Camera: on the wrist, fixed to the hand. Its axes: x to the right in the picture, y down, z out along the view.
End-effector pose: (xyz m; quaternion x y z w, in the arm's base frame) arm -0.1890 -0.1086 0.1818 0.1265 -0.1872 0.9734 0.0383
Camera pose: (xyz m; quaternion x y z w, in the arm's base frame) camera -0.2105 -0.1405 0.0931 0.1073 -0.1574 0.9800 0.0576
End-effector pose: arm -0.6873 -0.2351 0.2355 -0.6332 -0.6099 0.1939 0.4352
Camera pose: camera -0.5930 -0.2532 0.2241 -0.6142 -0.6054 0.1867 0.4705
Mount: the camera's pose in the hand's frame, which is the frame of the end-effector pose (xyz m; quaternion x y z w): -0.0032 0.0637 -0.0727 0.0271 0.0243 -0.0187 0.9992
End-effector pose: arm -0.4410 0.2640 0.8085 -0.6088 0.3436 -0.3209 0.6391
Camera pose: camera -0.5036 0.2295 0.7434 -0.5896 0.3387 -0.3567 0.6407
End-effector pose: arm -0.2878 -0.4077 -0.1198 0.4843 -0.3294 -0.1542 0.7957
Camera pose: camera -0.2459 -0.3265 -0.0883 0.5154 -0.3049 -0.1483 0.7870
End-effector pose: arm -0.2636 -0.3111 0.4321 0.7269 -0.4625 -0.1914 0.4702
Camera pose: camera -0.2447 -0.2798 0.5216 0.7523 -0.4423 -0.1698 0.4578
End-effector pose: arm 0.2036 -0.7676 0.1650 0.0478 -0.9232 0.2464 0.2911
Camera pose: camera 0.2288 -0.6770 0.1875 0.0669 -0.9078 0.2669 0.3166
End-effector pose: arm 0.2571 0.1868 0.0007 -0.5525 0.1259 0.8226 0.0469
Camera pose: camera 0.3098 0.1068 -0.0125 -0.5731 0.1389 0.8042 0.0742
